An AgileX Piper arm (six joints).
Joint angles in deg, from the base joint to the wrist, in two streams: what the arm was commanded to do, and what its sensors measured. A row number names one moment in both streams.
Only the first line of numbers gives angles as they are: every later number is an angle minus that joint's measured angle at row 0.
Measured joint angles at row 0: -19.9 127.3 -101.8 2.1 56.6 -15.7
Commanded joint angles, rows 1 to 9: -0.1 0.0 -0.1 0.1 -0.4 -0.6; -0.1 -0.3 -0.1 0.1 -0.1 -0.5; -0.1 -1.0 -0.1 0.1 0.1 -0.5; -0.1 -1.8 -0.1 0.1 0.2 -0.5; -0.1 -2.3 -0.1 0.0 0.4 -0.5; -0.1 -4.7 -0.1 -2.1 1.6 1.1; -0.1 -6.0 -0.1 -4.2 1.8 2.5; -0.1 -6.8 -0.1 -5.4 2.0 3.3; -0.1 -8.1 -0.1 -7.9 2.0 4.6
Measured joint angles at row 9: 0.0 -5.8 0.0 -4.5 1.4 2.6
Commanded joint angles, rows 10 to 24: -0.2 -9.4 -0.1 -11.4 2.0 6.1; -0.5 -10.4 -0.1 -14.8 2.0 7.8; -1.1 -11.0 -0.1 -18.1 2.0 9.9; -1.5 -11.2 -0.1 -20.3 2.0 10.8; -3.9 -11.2 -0.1 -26.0 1.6 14.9; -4.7 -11.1 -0.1 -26.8 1.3 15.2; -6.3 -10.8 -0.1 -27.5 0.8 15.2; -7.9 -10.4 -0.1 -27.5 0.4 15.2; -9.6 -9.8 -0.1 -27.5 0.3 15.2; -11.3 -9.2 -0.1 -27.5 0.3 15.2; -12.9 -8.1 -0.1 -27.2 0.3 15.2; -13.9 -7.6 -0.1 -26.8 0.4 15.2; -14.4 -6.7 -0.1 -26.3 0.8 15.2; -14.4 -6.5 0.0 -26.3 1.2 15.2; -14.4 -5.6 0.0 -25.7 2.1 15.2
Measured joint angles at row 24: -14.1 -6.7 0.0 -26.6 0.8 15.0
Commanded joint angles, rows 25 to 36: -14.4 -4.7 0.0 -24.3 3.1 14.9; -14.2 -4.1 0.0 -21.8 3.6 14.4; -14.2 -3.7 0.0 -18.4 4.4 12.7; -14.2 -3.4 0.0 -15.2 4.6 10.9; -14.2 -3.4 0.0 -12.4 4.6 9.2; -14.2 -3.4 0.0 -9.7 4.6 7.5; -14.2 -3.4 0.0 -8.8 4.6 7.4; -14.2 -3.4 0.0 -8.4 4.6 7.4; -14.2 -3.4 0.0 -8.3 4.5 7.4; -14.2 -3.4 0.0 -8.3 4.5 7.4; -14.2 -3.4 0.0 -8.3 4.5 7.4; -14.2 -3.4 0.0 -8.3 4.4 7.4
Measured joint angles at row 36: -14.1 -3.5 0.0 -8.7 4.5 7.8
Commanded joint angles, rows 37 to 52: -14.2 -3.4 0.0 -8.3 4.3 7.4; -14.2 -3.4 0.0 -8.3 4.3 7.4; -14.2 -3.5 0.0 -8.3 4.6 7.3; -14.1 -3.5 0.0 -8.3 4.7 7.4; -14.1 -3.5 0.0 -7.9 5.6 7.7; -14.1 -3.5 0.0 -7.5 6.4 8.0; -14.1 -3.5 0.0 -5.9 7.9 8.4; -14.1 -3.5 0.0 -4.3 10.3 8.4; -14.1 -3.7 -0.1 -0.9 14.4 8.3; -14.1 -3.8 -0.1 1.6 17.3 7.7; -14.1 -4.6 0.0 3.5 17.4 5.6; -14.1 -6.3 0.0 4.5 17.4 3.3; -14.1 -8.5 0.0 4.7 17.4 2.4; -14.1 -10.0 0.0 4.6 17.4 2.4; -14.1 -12.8 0.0 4.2 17.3 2.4; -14.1 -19.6 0.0 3.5 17.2 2.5
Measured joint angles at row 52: -14.1 -14.8 0.0 4.2 12.7 3.0
